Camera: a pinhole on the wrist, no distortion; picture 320 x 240 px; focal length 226.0 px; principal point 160.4 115.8 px. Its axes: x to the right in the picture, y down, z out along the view. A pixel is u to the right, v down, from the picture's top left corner.
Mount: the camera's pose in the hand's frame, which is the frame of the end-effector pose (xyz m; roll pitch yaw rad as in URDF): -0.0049 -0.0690 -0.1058 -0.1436 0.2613 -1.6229
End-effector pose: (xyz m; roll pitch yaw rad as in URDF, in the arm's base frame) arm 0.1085 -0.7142 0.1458 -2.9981 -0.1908 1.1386
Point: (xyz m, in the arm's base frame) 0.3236 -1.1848 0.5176
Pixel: behind the camera
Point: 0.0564 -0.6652 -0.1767
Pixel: 71.5 62.2
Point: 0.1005 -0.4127 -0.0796
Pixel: 111.1 209.5
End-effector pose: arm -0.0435 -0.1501 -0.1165 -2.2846 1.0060 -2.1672
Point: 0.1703 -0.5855 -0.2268
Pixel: 270.1 212.6
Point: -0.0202 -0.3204 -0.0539
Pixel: 305.7 130.0
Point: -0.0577 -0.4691 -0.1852
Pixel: outside the picture
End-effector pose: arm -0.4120 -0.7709 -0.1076 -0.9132 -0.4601 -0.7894
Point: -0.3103 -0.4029 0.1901
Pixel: 102.2 69.8
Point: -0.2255 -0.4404 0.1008
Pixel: 47.2 82.8
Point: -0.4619 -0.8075 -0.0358
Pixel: 148.9 148.1
